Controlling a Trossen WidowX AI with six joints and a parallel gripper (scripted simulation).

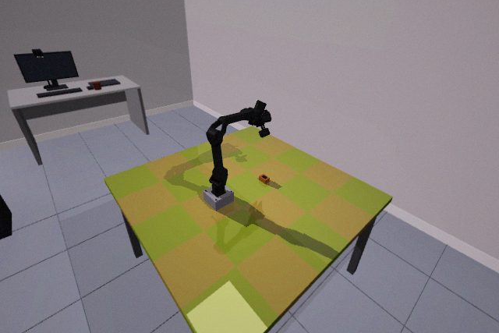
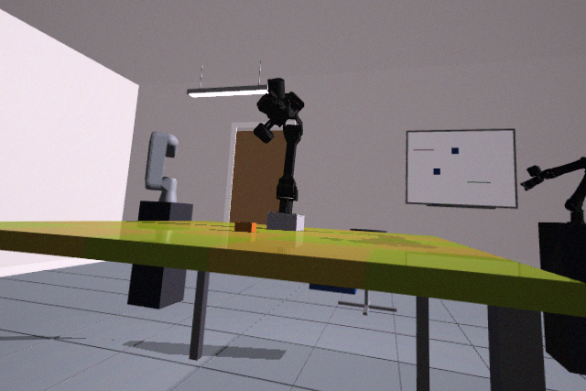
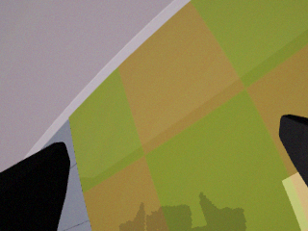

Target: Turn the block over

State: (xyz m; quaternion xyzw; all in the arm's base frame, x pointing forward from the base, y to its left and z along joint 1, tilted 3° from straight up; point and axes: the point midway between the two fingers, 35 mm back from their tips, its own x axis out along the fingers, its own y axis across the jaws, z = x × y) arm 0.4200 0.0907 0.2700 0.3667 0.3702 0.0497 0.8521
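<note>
Right now the block is 30 cm below my gripper tip, 13 cm to the right of it and 9 cm behind it.
</note>
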